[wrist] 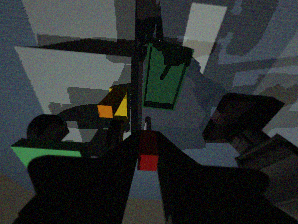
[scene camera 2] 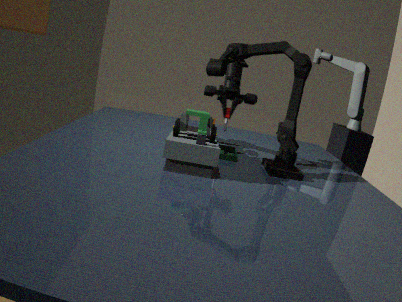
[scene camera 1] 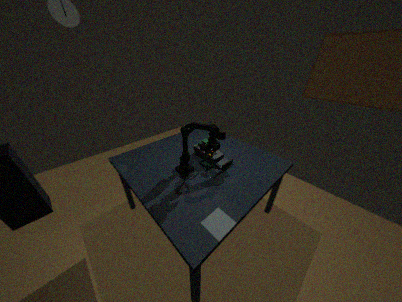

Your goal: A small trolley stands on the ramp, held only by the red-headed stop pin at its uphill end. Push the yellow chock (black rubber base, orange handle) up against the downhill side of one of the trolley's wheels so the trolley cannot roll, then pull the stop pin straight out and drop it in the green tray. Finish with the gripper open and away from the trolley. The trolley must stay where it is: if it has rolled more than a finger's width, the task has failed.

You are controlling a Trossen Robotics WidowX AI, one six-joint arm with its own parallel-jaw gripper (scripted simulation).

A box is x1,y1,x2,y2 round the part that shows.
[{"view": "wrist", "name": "my gripper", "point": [147,134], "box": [13,130,289,223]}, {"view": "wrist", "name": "red-headed stop pin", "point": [148,155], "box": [137,116,158,170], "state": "held by my gripper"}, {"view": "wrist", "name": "green-topped trolley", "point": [49,143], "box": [10,114,123,167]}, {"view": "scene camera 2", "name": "my gripper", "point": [226,118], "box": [204,74,257,118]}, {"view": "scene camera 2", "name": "green-topped trolley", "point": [206,127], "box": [173,109,216,142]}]
